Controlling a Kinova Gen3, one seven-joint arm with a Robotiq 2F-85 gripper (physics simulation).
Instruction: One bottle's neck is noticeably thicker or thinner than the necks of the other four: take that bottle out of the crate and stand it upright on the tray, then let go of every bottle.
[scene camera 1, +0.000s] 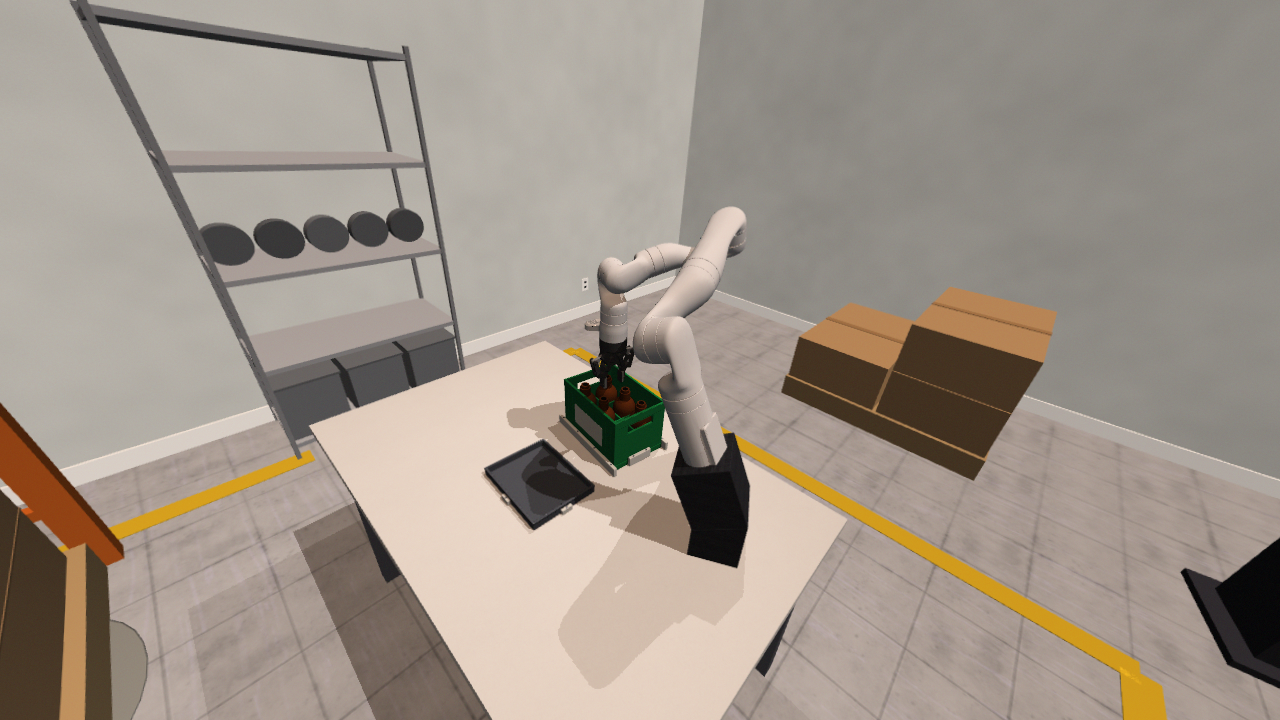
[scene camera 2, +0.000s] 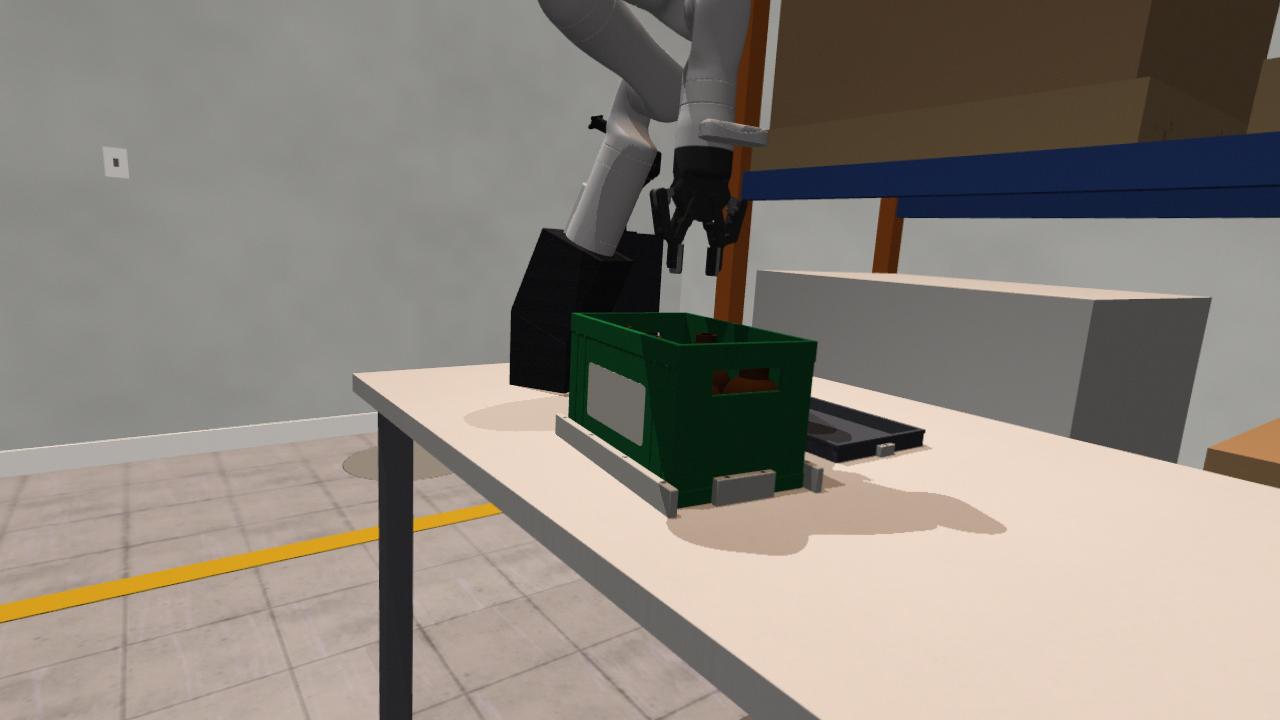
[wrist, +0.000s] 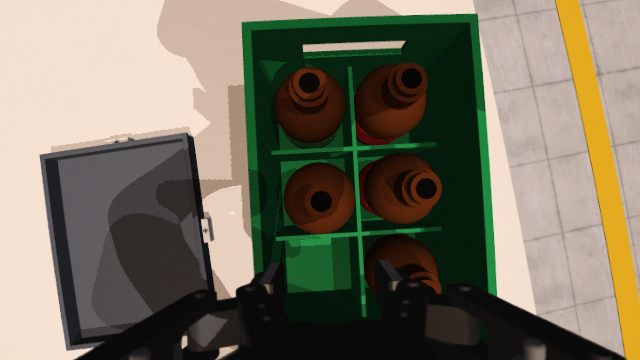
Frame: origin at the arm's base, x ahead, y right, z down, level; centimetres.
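Seen in the pictures: gripper, fingertip midpoint: (scene camera 1: 612, 384) (scene camera 2: 693, 274) (wrist: 329, 279); arm's base, link origin: (scene camera 1: 703, 453) (scene camera 2: 590, 244).
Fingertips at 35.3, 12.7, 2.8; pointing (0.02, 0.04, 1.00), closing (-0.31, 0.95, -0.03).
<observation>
Pixels of each thing's top centre, then the offset from my fingertips to it, as dx, dy, dz. Level surfaces: height alone.
- green crate, top centre: (wrist: 372, 192) (scene camera 2: 683, 325) (scene camera 1: 613, 390) +3.1, +5.0, +6.1
- far-left bottle, top centre: (wrist: 309, 82) (scene camera 2: 756, 346) (scene camera 1: 585, 384) +13.0, +3.4, +7.3
- far-right bottle, top centre: (wrist: 411, 78) (scene camera 1: 607, 376) +10.6, +11.4, +7.3
- middle-left bottle, top centre: (wrist: 321, 201) (scene camera 1: 603, 398) +3.8, +1.1, +7.3
- middle-right bottle, top centre: (wrist: 426, 188) (scene camera 1: 625, 388) +1.8, +9.4, +7.3
- near-right bottle, top centre: (wrist: 426, 296) (scene camera 1: 641, 402) -6.3, +6.4, +7.3
- dark tray, top centre: (wrist: 124, 242) (scene camera 2: 814, 414) (scene camera 1: 538, 476) +6.5, -23.8, +21.0
- table, surface height: dz +23.6
The green crate (scene camera 1: 633, 443) (scene camera 2: 742, 434) (wrist: 360, 19) stands on the table with five brown bottles upright in its compartments. In the wrist view a far-left bottle (wrist: 309, 112), far-right bottle (wrist: 382, 112), middle-left bottle (wrist: 315, 222), middle-right bottle (wrist: 392, 200) and near-right bottle (wrist: 395, 252) show; the near-left compartment is empty. The near-right bottle's neck is partly hidden by a finger. I cannot tell which neck differs. My gripper (scene camera 1: 614, 379) (scene camera 2: 694, 260) (wrist: 329, 279) is partly open and empty above the crate. The dark tray (scene camera 1: 512, 471) (scene camera 2: 866, 429) (wrist: 80, 225) lies beside the crate, holding no bottle.
Grey brackets (scene camera 2: 617, 467) line the crate's foot. The arm's black base (scene camera 1: 713, 510) (scene camera 2: 559, 313) stands on the table (scene camera 1: 429, 501) (scene camera 2: 1029, 591) near the crate. A metal shelf rack (scene camera 1: 433, 205) and brown boxes (scene camera 1: 948, 385) stand farther off on the floor.
</observation>
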